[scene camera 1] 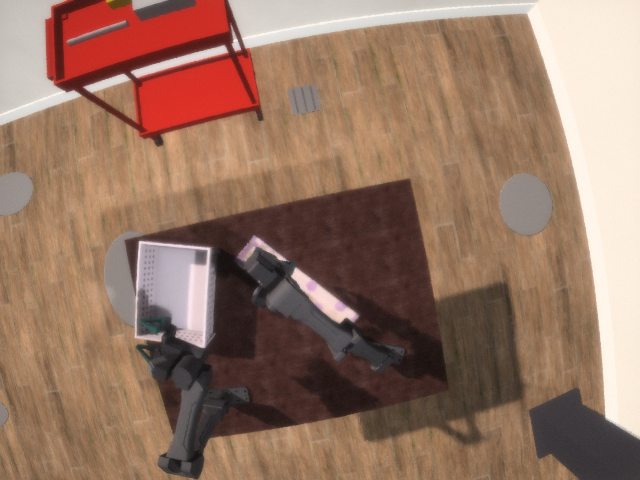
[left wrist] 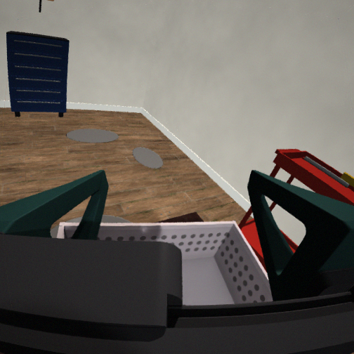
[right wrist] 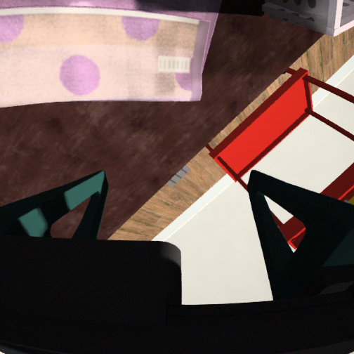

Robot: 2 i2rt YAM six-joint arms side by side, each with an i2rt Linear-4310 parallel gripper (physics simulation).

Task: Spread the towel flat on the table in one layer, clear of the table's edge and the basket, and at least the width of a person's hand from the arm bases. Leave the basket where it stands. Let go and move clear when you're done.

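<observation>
The towel (scene camera 1: 311,285) (right wrist: 110,60), cream and pink with purple dots, lies folded as a long narrow strip, slanting across the dark table (scene camera 1: 372,232) (right wrist: 125,135). Layered edges and a white tag show in the right wrist view. The white perforated basket (scene camera 1: 211,289) (left wrist: 230,250) (right wrist: 300,15) stands left of it, apart from it. My right gripper (scene camera 1: 273,258) (right wrist: 177,178) is open over the towel's upper-left end; its arm hides part of the towel in the scene view. My left gripper (scene camera 1: 139,334) (left wrist: 177,177) is open and empty at the basket's lower-left corner.
The left arm reaches up from below the basket; the right arm crosses the table beside the towel. A red cart (scene camera 1: 196,93) (left wrist: 312,172) (right wrist: 265,125) stands on the floor beyond the table. A blue cabinet (left wrist: 37,75) stands far off by the wall.
</observation>
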